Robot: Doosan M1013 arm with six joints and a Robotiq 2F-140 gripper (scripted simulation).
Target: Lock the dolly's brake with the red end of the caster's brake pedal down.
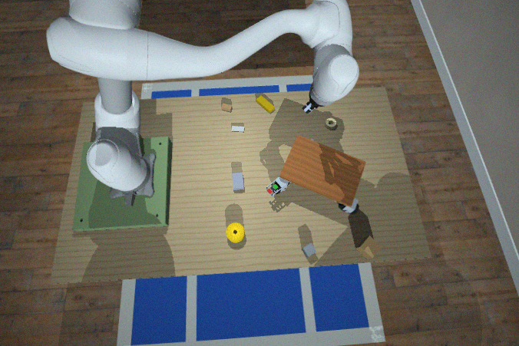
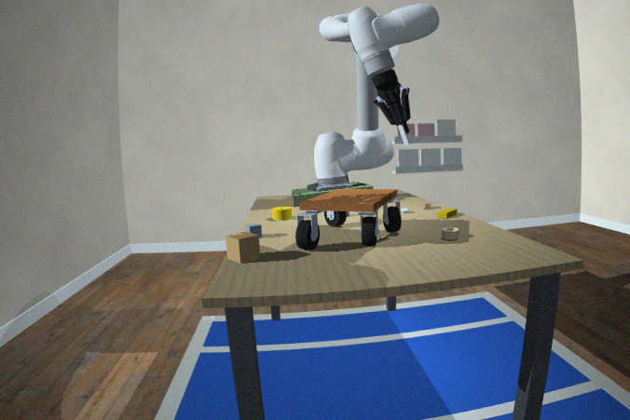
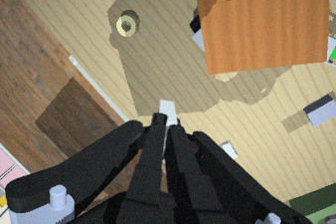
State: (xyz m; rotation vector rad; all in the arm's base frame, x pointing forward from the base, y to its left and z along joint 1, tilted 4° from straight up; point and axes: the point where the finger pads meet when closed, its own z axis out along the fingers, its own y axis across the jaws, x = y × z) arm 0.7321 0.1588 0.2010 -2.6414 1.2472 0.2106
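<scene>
Right now my hand is 24 cm to the left of the brake pedal, 22 cm above it and 15 cm past it. Round my hand: white piece 29 cm below, 28 cm behind, 8 cm to the left; then yellow block 29 cm below, 20 cm to the left, 14 cm behind; then pale lilac block 29 cm behind, 28 cm below, 18 cm to the right.
</scene>
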